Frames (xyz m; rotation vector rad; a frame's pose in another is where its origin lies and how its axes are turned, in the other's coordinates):
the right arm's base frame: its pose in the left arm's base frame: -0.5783 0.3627 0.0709 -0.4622 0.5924 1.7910
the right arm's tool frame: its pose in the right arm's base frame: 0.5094 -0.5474 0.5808 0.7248 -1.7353 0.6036
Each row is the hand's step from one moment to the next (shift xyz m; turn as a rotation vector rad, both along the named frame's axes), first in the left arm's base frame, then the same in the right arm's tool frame.
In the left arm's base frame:
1: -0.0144 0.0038 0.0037 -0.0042 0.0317 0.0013
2: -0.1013 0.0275 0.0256 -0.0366 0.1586 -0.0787
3: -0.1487 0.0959 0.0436 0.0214 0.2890 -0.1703
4: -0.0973 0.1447 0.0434 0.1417 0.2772 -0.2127
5: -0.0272 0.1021 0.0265 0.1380 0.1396 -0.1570
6: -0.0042 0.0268 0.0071 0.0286 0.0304 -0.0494
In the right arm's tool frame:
1: 0.0020 0.0055 -0.0142 0.0150 -0.0209 -0.0190
2: 0.0140 0.0377 -0.1003 -0.0012 -0.1408 -0.1135
3: 0.0517 0.0174 -0.1739 -0.0072 -0.3093 -0.1314
4: 0.0848 -0.0416 -0.1528 -0.0245 -0.3755 -0.0232
5: 0.0648 -0.0499 -0.0719 -0.0415 -0.2440 0.0437
6: 0.0177 -0.0143 -0.0163 -0.0224 -0.0602 0.0074

